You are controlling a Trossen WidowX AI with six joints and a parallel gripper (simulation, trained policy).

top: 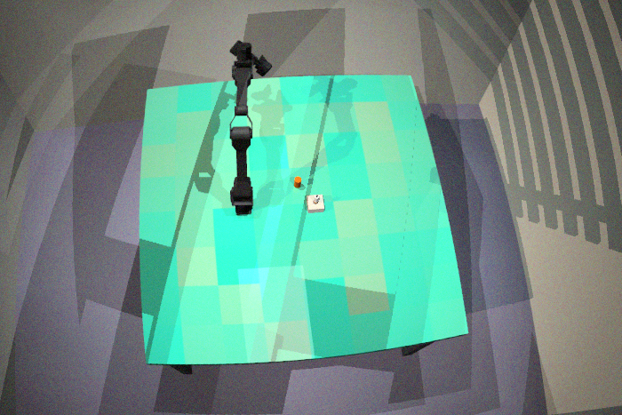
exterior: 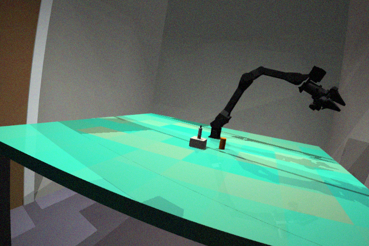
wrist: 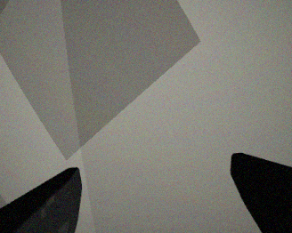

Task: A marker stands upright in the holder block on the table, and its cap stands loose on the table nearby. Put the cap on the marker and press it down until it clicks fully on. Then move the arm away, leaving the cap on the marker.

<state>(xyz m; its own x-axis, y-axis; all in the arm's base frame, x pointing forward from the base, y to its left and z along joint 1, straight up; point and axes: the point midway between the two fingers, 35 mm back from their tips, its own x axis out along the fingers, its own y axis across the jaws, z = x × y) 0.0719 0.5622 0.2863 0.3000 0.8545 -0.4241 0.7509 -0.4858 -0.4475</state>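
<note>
Now: gripper tip 51 cm to the left of the orange-brown cap, 25 cm above it and 14 cm short of it. The rest, counted from my gripper tip: white holder block 61 cm to the right, 25 cm below, 20 cm ahead.
</note>
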